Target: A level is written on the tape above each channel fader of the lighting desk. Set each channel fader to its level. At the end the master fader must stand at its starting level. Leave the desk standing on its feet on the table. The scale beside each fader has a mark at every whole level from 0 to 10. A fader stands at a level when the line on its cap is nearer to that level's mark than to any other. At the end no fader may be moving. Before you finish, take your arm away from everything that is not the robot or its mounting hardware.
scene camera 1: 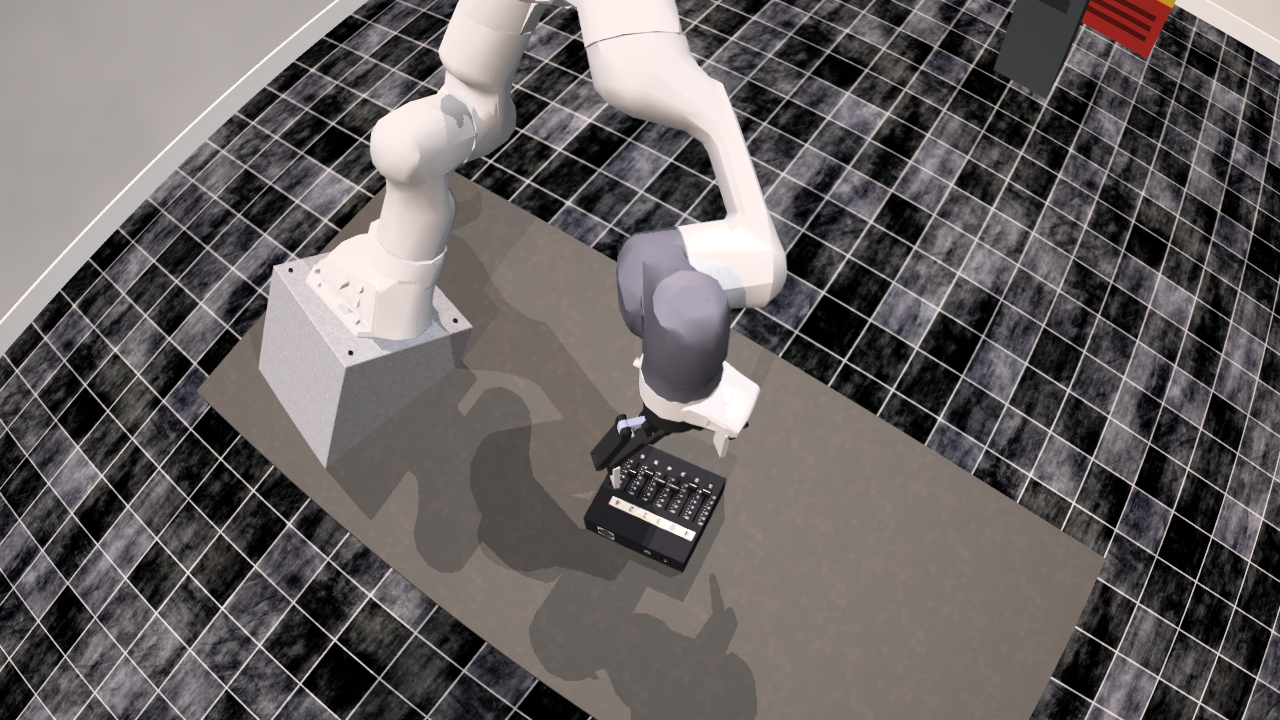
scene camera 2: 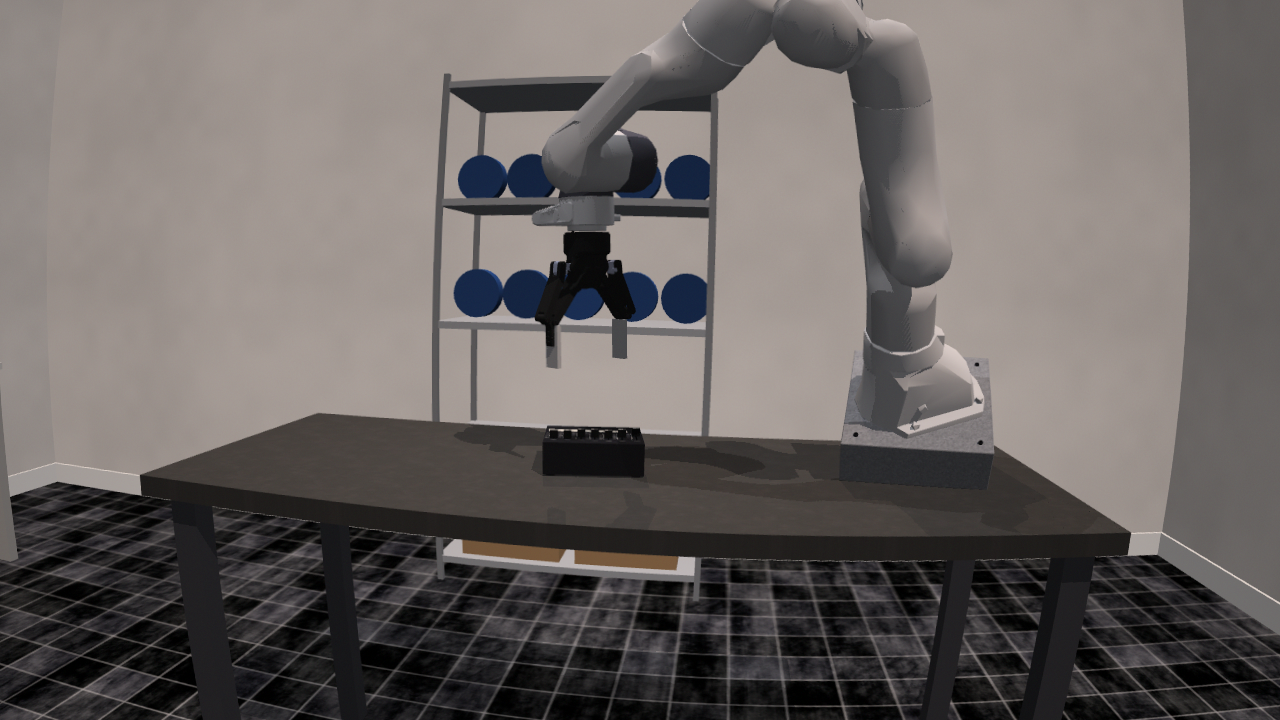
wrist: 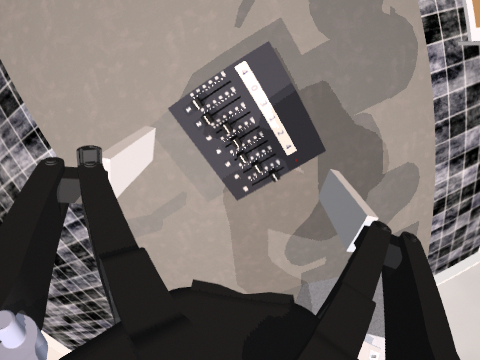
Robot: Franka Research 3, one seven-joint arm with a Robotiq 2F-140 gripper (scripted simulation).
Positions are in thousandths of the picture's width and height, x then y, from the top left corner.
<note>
I see my gripper (scene camera 2: 459, 503).
My gripper also shows in scene camera 1 (scene camera 1: 521, 644) and in the wrist view (wrist: 503, 457).
</note>
